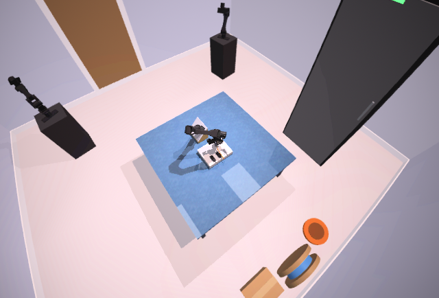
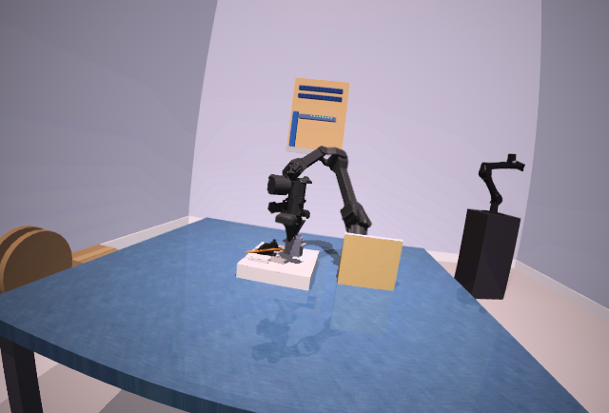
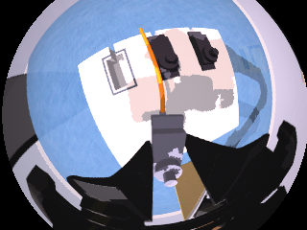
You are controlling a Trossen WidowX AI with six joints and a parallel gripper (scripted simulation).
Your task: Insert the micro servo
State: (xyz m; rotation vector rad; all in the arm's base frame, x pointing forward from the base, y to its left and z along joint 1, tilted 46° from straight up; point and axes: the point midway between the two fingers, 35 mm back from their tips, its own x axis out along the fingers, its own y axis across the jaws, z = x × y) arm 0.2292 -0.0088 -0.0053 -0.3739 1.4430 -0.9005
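The white robot deck lies 2 cm behind my gripper tip, 4 cm to the right of it and 10 cm below it.
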